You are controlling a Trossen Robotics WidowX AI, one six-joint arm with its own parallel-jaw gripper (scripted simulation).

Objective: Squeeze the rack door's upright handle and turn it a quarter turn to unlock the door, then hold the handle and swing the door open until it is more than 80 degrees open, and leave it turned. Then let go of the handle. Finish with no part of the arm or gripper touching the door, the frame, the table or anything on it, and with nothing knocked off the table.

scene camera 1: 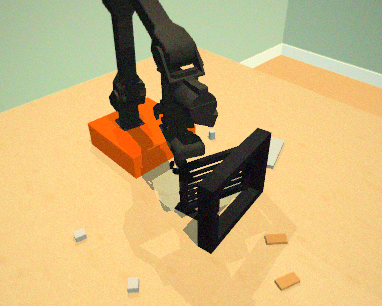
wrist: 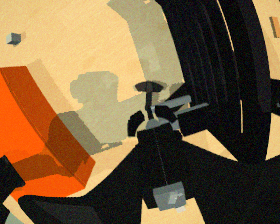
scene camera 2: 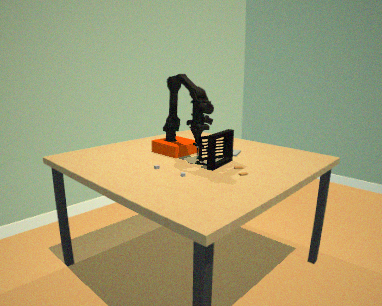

Labels:
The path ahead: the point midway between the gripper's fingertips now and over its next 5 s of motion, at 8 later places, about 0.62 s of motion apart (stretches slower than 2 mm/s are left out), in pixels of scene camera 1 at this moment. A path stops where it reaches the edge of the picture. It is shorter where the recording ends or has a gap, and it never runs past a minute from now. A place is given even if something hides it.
My gripper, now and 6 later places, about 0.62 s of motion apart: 178, 159; 178, 147; 184, 137; 191, 129; 200, 123; 205, 121; 206, 117

